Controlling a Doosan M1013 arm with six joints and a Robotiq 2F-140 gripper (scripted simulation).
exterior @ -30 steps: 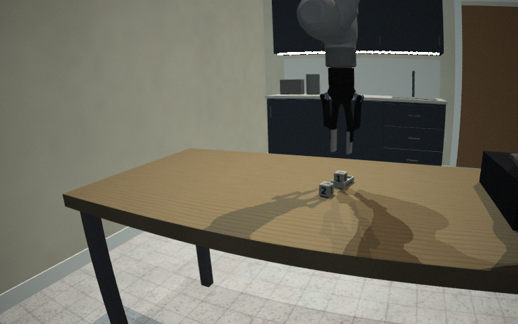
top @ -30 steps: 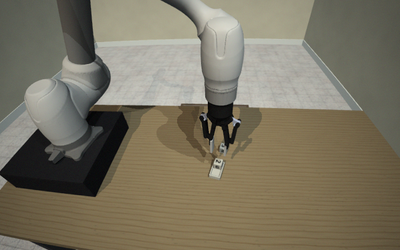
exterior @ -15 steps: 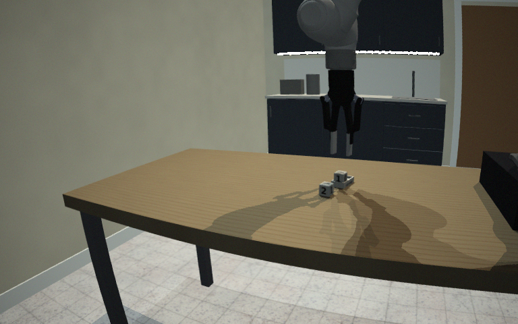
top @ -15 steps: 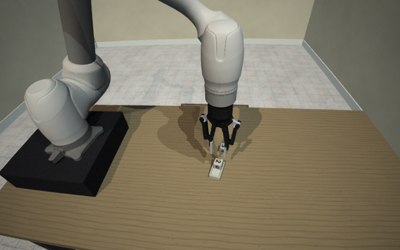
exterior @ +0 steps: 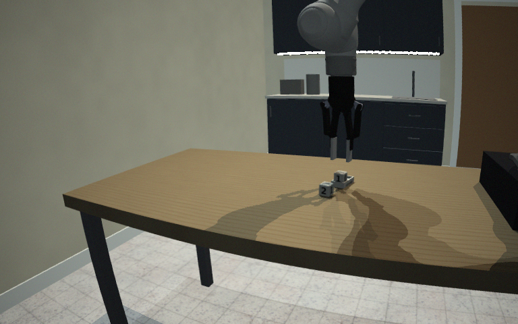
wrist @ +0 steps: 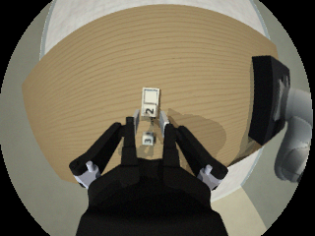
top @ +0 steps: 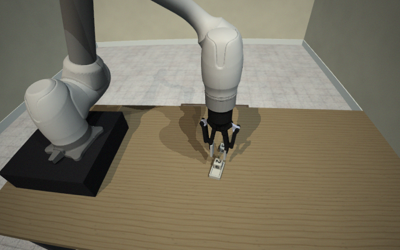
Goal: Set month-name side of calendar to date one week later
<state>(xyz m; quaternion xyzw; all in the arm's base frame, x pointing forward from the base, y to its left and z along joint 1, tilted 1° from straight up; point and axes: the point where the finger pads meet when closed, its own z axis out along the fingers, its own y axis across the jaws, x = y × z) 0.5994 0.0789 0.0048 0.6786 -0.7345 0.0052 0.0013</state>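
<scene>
Right now my hand is 10 cm above the white tray and 2 cm to the left of it.
</scene>
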